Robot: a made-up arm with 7 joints. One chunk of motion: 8 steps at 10 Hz.
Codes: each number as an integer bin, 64 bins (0 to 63) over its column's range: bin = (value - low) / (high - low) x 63, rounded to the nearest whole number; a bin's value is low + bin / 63 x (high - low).
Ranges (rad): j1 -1.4..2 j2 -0.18..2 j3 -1.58..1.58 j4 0..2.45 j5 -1.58..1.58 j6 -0.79..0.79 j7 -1.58..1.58
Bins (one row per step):
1: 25 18 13 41 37 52 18
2: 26 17 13 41 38 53 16
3: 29 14 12 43 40 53 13
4: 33 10 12 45 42 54 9
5: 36 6 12 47 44 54 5
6: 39 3 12 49 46 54 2
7: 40 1 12 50 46 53 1
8: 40 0 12 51 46 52 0
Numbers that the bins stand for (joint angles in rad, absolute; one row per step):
1: -0.0508 0.4429 -0.9279 1.5944 0.2759 0.5141 -0.6771
2: 0.0032 0.4083 -0.9279 1.5944 0.3260 0.5392 -0.7775
3: 0.1651 0.3044 -0.9781 1.6722 0.4263 0.5392 -0.9279
4: 0.3810 0.1660 -0.9781 1.7500 0.5267 0.5643 -1.1286
5: 0.5429 0.0276 -0.9781 1.8278 0.6270 0.5643 -1.3292
6: 0.7048 -0.0762 -0.9781 1.9056 0.7273 0.5643 -1.4797
7: 0.7587 -0.1454 -0.9781 1.9444 0.7273 0.5392 -1.5298
8: 0.7587 -0.1800 -0.9781 1.9833 0.7273 0.5141 -1.5800

